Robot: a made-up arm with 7 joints.
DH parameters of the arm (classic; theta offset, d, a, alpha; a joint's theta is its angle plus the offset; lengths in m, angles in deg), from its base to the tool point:
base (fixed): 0 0.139 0 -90
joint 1: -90 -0.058 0.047 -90
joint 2: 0 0.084 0.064 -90
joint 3: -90 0.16 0.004 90
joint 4: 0 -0.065 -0.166 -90
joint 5: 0 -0.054 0.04 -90
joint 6: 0 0.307 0.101 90
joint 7: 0 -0.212 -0.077 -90
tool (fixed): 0 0.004 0 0
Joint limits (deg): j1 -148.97..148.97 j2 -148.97..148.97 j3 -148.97..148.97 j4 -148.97..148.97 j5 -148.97..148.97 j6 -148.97..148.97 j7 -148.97..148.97
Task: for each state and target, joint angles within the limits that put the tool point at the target. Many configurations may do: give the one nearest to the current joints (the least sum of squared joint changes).
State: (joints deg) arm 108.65 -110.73 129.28 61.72 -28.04 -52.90 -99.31
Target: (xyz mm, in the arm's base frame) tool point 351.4 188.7 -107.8
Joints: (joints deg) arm 138.69 -109.71 130.19 68.94 -47.42 -63.07 -103.17
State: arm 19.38 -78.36 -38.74 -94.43 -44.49 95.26 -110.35
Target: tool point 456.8 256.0 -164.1
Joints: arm 60.51 -87.18 -69.28 -91.84 -47.42 108.89 -105.78
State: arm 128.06 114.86 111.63 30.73 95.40 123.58 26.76
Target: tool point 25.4 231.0 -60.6
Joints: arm 128.54 98.29 81.51 37.72 95.54 128.43 38.38
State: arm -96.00 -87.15 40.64 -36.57 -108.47 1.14 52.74
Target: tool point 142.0 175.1 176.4
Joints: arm -85.91 -108.86 21.63 -4.78 -63.40 28.04 29.72
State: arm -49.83 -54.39 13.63 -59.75 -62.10 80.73 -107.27
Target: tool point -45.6 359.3 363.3
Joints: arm -36.36 -63.24 -10.01 -47.03 -65.43 88.74 -103.85
